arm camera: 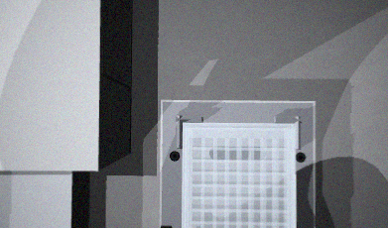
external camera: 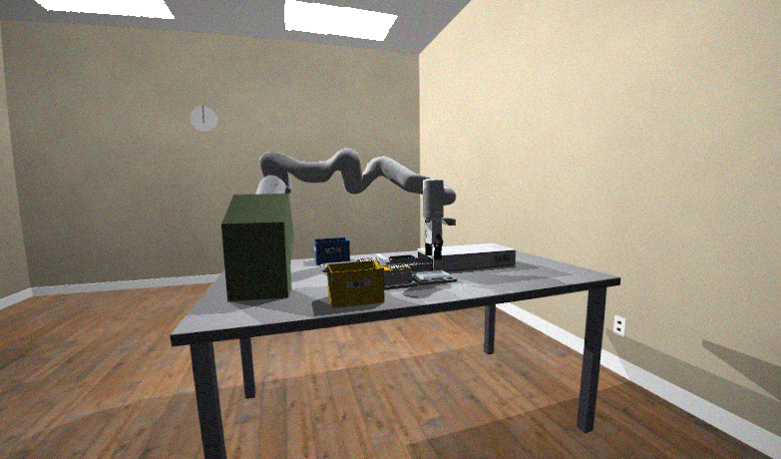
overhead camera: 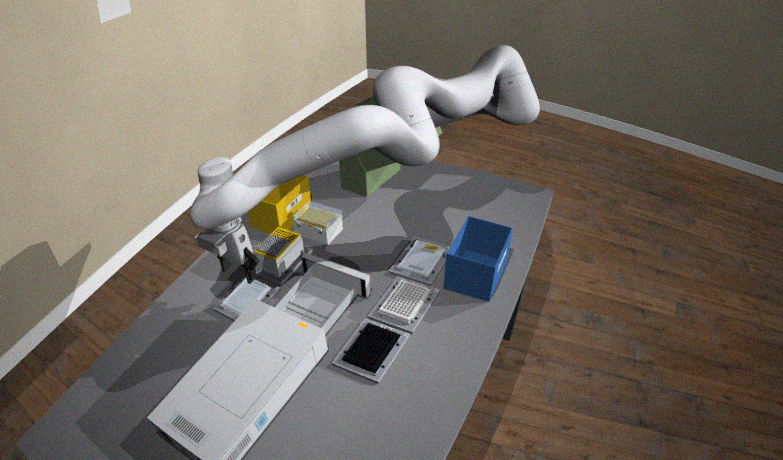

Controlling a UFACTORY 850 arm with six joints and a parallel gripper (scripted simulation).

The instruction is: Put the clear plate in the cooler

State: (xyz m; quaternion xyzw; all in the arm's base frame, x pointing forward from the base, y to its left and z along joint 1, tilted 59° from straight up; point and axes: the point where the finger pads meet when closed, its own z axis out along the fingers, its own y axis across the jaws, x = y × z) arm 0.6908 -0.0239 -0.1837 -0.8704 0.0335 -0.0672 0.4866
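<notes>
The clear plate lies 9 cm below my hand. Also, from my hand: cooler drawer: 6 cm behind, 19 cm to the left, 7 cm below; yellow-rimmed tip box: 18 cm behind, 2 cm to the right, 5 cm below; white cooler: 10 cm ahead, 19 cm to the left, 6 cm below.
</notes>
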